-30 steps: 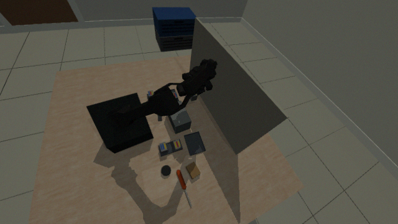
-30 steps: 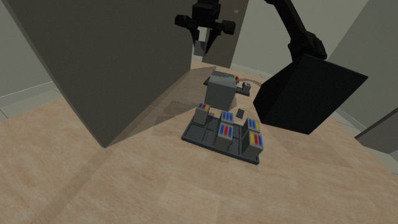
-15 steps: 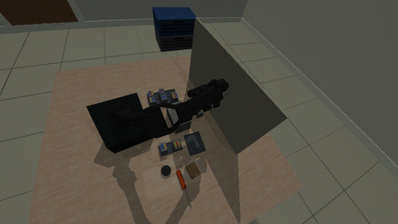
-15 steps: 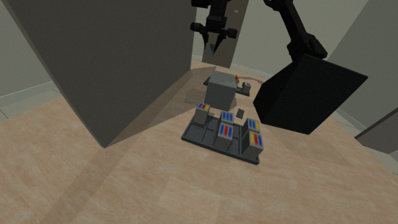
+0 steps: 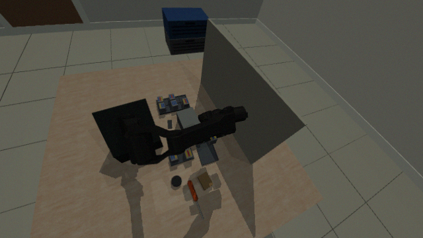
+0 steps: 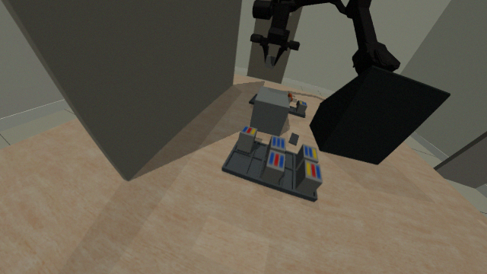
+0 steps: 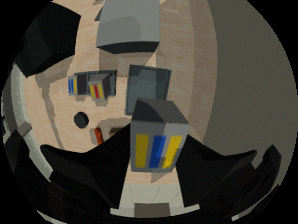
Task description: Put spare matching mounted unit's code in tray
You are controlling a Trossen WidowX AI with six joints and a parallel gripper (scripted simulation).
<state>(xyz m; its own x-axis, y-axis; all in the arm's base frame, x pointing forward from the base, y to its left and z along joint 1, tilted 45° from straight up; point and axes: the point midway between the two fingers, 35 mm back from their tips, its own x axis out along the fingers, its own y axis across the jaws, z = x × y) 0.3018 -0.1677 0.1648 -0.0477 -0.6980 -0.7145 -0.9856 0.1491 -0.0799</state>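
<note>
Right now the flat dark tray is 17 cm below my gripper tip. The rest, counted from my gripper tip: brown block (9 cm behind, 13 cm to the right, 15 cm below); mounted unit (2 cm behind, 19 cm to the left, 12 cm below); black puck (21 cm behind, 6 cm to the right, 16 cm below).
</note>
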